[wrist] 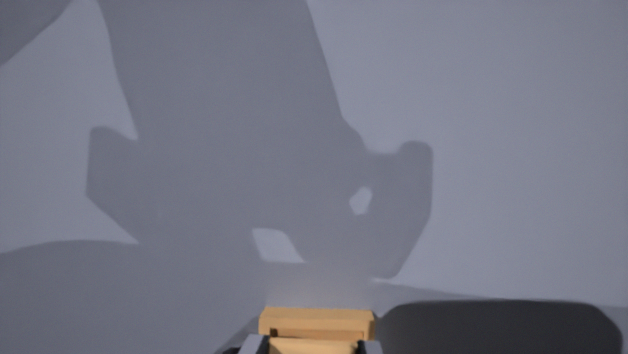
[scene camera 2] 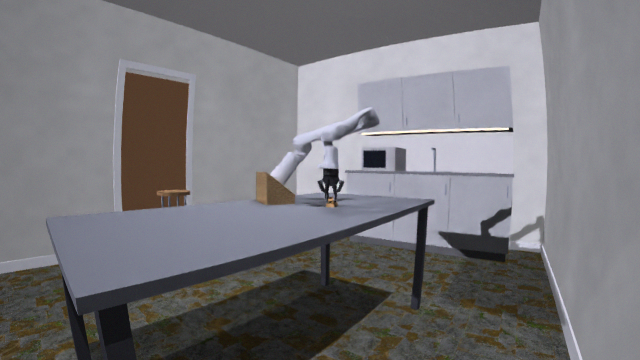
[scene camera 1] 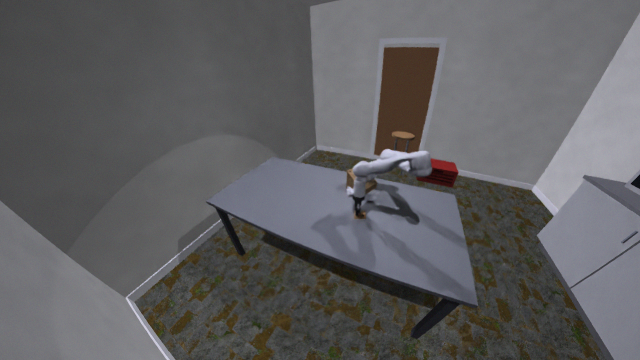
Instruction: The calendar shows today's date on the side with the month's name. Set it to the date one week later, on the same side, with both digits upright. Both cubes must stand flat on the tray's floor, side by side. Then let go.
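The small wooden calendar tray [scene camera 1: 362,216] [scene camera 2: 332,205] [wrist: 317,314] stands on the table. In the wrist view its far rim and a narrow strip of its inside show at the bottom edge. My gripper [scene camera 1: 358,213] [scene camera 2: 331,198] [wrist: 313,348] points down at the tray and is shut on a light wooden cube [wrist: 311,345], with one grey fingertip on either side. The cube is low, at or inside the tray's opening; whether it touches the floor is hidden. No digit is readable. The month's name and the other cube cannot be made out.
The tray stands on the large grey table [scene camera 1: 295,200] [scene camera 2: 200,235]. The arm's wooden base block [scene camera 1: 370,186] [scene camera 2: 272,190] is behind the tray. The arm's shadows fall across the table. A stool [scene camera 1: 403,135] [scene camera 2: 173,192] and a red cabinet [scene camera 1: 442,172] stand beyond the table.
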